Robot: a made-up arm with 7 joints. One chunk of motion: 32 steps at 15 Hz.
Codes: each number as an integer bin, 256 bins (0 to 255) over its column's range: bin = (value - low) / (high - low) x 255, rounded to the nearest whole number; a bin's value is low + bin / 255 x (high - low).
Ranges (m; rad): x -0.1..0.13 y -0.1..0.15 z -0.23..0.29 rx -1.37..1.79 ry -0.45..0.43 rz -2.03..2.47
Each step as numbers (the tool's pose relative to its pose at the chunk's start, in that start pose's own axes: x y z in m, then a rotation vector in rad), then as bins.
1 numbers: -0.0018 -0.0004 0.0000 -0.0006 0.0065 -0.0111
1 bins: 109 102 113 111 132 114
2 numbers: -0.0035 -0.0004 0.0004 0.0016 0.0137 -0.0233
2 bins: 107 102 113 111 134 114
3 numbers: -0.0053 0.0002 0.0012 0.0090 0.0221 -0.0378
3 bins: 105 102 113 111 137 113
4 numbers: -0.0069 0.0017 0.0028 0.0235 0.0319 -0.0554
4 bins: 103 104 114 112 140 112
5 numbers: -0.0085 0.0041 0.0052 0.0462 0.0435 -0.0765
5 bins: 101 106 115 114 143 111
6 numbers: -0.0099 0.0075 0.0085 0.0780 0.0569 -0.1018
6 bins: 100 110 117 117 147 109
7 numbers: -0.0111 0.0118 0.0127 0.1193 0.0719 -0.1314
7 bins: 99 114 119 120 151 108
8 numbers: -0.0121 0.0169 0.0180 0.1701 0.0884 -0.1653
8 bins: 97 119 122 124 156 106
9 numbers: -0.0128 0.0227 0.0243 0.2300 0.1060 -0.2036
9 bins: 97 125 125 129 161 103
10 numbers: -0.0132 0.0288 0.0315 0.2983 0.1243 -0.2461
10 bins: 96 131 128 135 166 101
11 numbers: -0.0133 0.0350 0.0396 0.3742 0.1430 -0.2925
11 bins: 96 138 132 141 172 98
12 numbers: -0.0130 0.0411 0.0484 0.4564 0.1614 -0.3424
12 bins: 96 144 137 147 177 96
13 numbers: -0.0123 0.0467 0.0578 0.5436 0.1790 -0.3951
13 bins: 97 150 141 154 182 93
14 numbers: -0.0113 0.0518 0.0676 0.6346 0.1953 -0.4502
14 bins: 98 155 146 162 187 90
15 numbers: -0.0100 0.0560 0.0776 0.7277 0.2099 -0.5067
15 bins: 100 159 151 169 191 86
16 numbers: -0.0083 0.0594 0.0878 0.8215 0.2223 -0.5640
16 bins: 102 163 156 177 195 83
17 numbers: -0.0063 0.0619 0.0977 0.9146 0.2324 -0.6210
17 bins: 104 165 161 184 198 80
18 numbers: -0.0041 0.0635 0.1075 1.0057 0.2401 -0.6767
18 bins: 106 167 166 192 200 77
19 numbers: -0.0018 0.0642 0.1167 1.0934 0.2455 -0.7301
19 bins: 109 167 170 199 202 74
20 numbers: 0.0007 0.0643 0.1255 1.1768 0.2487 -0.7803
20 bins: 112 168 174 206 202 71
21 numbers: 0.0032 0.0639 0.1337 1.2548 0.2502 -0.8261
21 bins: 114 167 178 212 203 68
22 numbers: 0.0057 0.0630 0.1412 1.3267 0.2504 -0.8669
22 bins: 117 166 182 218 203 66
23 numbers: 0.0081 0.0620 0.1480 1.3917 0.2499 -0.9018
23 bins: 120 165 185 223 203 64
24 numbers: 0.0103 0.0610 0.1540 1.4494 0.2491 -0.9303
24 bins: 122 164 188 228 203 62
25 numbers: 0.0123 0.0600 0.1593 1.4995 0.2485 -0.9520
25 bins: 125 163 191 232 202 61
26 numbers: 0.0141 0.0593 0.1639 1.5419 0.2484 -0.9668
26 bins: 127 162 193 235 202 60
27 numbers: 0.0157 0.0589 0.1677 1.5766 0.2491 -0.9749
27 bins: 128 162 195 238 203 60
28 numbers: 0.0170 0.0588 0.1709 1.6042 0.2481 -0.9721
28 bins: 130 162 197 240 202 60
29 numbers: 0.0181 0.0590 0.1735 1.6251 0.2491 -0.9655
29 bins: 131 162 198 242 203 60
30 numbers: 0.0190 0.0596 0.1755 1.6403 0.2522 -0.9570
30 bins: 132 163 199 243 203 61
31 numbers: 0.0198 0.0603 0.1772 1.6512 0.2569 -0.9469
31 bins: 133 164 200 244 205 61
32 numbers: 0.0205 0.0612 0.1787 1.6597 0.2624 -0.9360
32 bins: 134 164 200 244 206 62
